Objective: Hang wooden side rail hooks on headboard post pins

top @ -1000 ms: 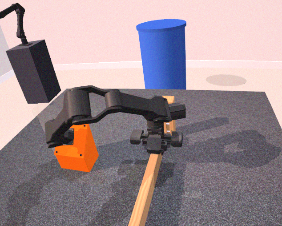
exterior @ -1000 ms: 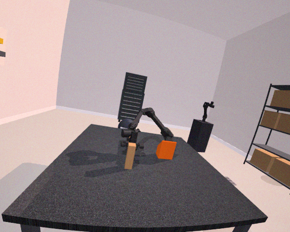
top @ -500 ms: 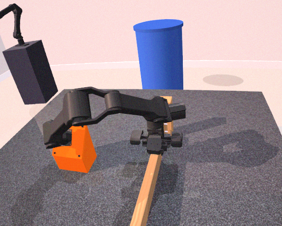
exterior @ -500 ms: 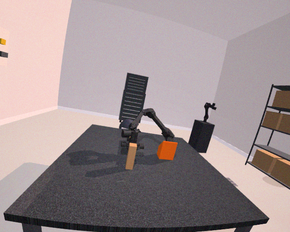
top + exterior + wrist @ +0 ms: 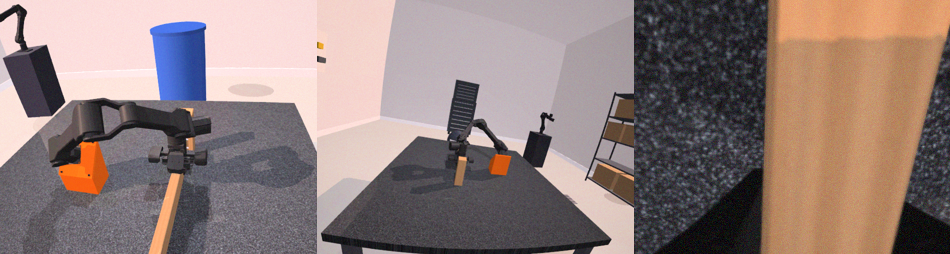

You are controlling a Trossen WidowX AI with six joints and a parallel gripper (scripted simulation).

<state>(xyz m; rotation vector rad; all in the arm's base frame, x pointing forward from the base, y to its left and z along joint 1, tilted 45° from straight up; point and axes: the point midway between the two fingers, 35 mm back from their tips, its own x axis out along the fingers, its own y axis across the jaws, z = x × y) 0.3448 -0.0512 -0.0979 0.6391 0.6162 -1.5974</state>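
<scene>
Now: gripper tip 2 cm short of the wooden headboard post, 15 cm to the right of it and 6 cm below it.
</scene>
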